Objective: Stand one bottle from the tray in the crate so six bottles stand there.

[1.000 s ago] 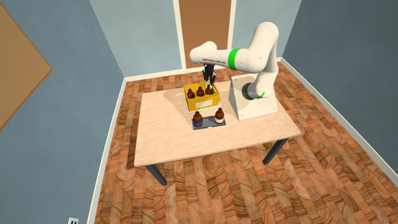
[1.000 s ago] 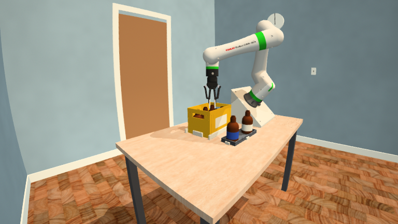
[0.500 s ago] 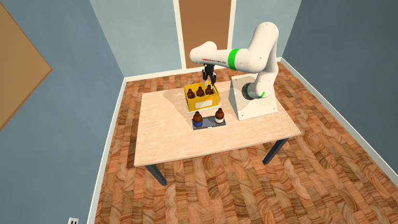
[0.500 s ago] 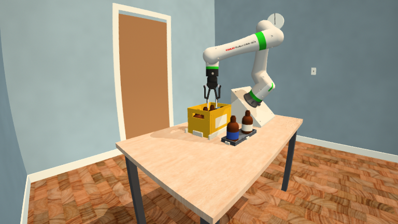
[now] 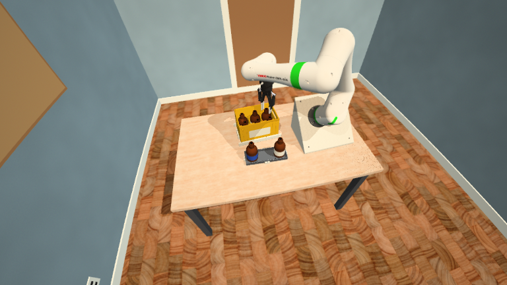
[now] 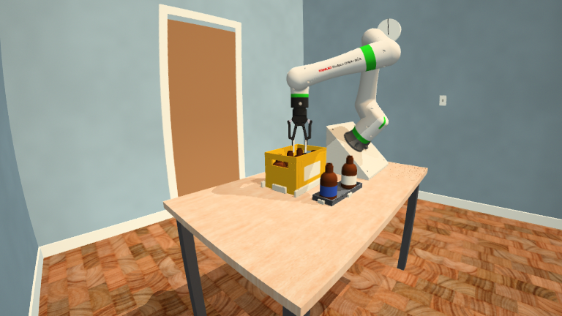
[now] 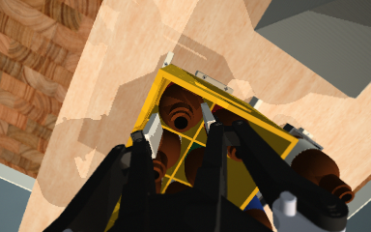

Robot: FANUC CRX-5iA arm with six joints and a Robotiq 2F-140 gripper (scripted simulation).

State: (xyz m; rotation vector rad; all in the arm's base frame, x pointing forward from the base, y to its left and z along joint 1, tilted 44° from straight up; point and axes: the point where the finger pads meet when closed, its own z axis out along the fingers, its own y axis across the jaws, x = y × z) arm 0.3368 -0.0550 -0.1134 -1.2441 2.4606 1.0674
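Right now my hand is 80 mm short of the yellow crate, 60 mm to the right of it and 90 mm above it. Round my hand: dark tray: 30 mm ahead, 290 mm to the left, 160 mm below; blue-labelled bottle: 120 mm ahead, 300 mm to the left, 90 mm below.
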